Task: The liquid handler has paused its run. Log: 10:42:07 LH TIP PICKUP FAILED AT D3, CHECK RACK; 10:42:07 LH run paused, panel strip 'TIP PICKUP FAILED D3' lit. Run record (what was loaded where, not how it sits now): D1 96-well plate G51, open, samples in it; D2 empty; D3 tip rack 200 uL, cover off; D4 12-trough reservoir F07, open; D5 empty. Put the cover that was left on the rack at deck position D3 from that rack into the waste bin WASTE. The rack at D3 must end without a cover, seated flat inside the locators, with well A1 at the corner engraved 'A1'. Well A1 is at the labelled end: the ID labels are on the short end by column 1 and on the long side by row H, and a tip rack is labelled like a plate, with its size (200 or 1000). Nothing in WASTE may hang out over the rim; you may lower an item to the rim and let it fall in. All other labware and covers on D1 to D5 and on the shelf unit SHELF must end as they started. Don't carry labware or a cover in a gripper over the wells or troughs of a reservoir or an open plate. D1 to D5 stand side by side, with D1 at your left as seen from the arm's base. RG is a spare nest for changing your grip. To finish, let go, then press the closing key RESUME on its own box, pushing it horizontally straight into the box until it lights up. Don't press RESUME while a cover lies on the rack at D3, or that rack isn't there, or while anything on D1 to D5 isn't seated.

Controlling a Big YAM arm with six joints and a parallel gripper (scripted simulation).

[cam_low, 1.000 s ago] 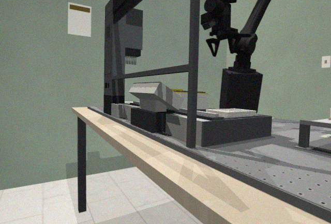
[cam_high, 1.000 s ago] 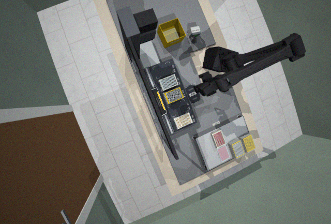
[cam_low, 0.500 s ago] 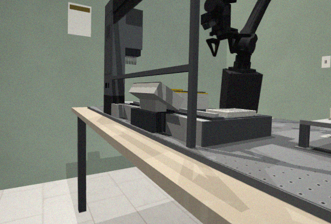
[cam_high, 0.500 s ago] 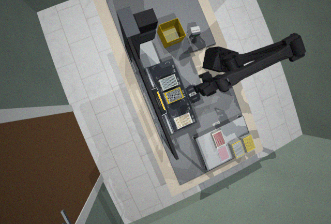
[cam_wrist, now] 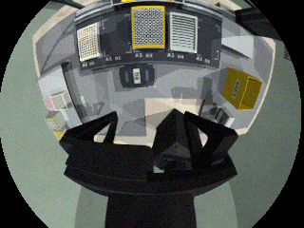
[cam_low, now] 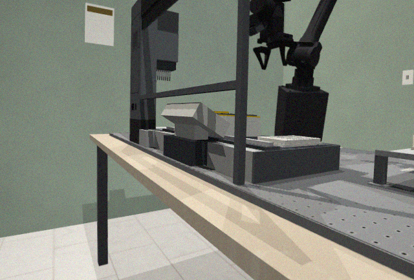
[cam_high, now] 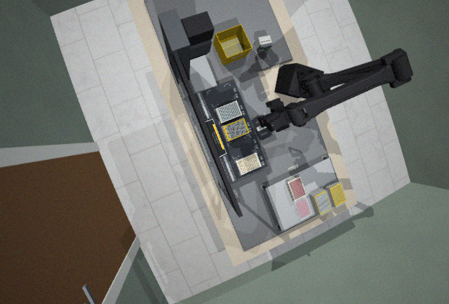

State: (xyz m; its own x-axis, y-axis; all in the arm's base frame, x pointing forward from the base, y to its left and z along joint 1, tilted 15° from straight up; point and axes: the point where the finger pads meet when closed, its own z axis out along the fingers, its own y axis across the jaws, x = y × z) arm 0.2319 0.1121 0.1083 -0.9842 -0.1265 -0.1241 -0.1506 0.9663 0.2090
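Now: hand 15 cm short of the yellow-framed tip rack, 2 cm to the right of it and 19 cm above it. Also, from my hand: gantry post: 29 cm ahead, 31 cm to the left, 5 cm below; cream plate: 11 cm ahead, 23 cm to the left, 22 cm below; resume box: 12 cm behind, 41 cm to the right, 22 cm below.
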